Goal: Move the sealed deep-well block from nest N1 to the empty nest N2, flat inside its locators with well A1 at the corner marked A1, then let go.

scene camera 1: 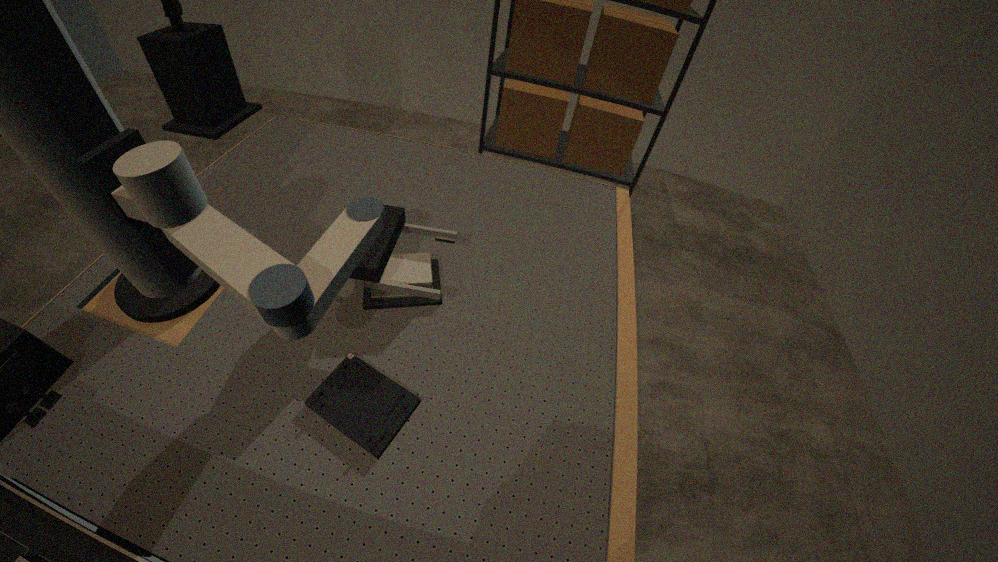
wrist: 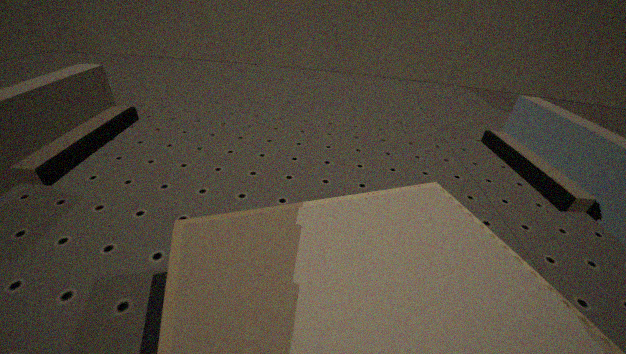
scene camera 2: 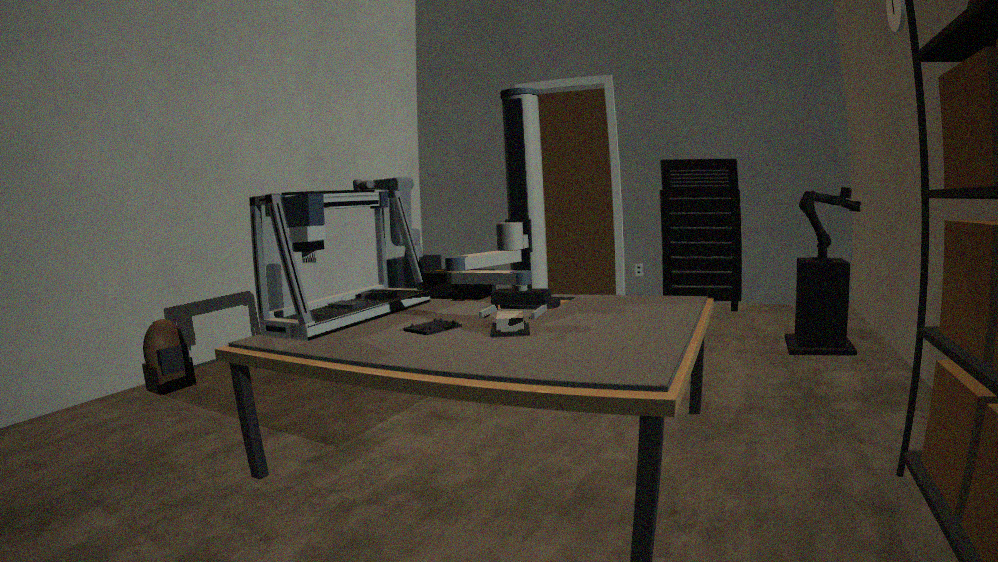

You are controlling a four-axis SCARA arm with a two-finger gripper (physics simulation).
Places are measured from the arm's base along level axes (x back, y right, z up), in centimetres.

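Pixels of known places: gripper, between the fingertips: (scene camera 1: 449, 263) (wrist: 317, 103) (scene camera 2: 506, 315); arm's base, origin of its link: (scene camera 1: 175, 277) (scene camera 2: 530, 305).
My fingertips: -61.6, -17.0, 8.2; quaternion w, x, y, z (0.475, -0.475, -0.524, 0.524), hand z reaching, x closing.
Ahead of a thing's pixels: the offset from my fingertips to its top centre, as dx, dy, dz.
The pale-topped sealed block {+9.5, +3.1, -1.6} (scene camera 1: 412, 268) (wrist: 380, 280) sits in the dark nest N1 {+9.5, +3.1, -5.2} (scene camera 1: 401, 303) (scene camera 2: 509, 333) (wrist: 153, 320). The empty nest N2 {+6.3, +30.2, -4.8} (scene camera 1: 363, 404) (scene camera 2: 433, 326) is a dark square plate, nearer in scene camera 1 and left of N1 in scene camera 2. My gripper (scene camera 1: 446, 264) (scene camera 2: 512, 313) (wrist: 317, 103) is open wide and empty. Its fingers stand apart to either side of the block, touching nothing that I can see. In the wrist view the block's edges look turned relative to the fingers. The A1 marks cannot be made out, and the arm hides part of N1.
The arm's column (scene camera 1: 41, 125) (scene camera 2: 534, 174) stands behind the nests. A gantry machine (scene camera 2: 289, 272) stands at the left of the table (scene camera 1: 626, 349) (scene camera 2: 453, 386) in scene camera 2. A shelf rack (scene camera 1: 628, 103) (scene camera 2: 923, 174) stands beyond the table's edge.
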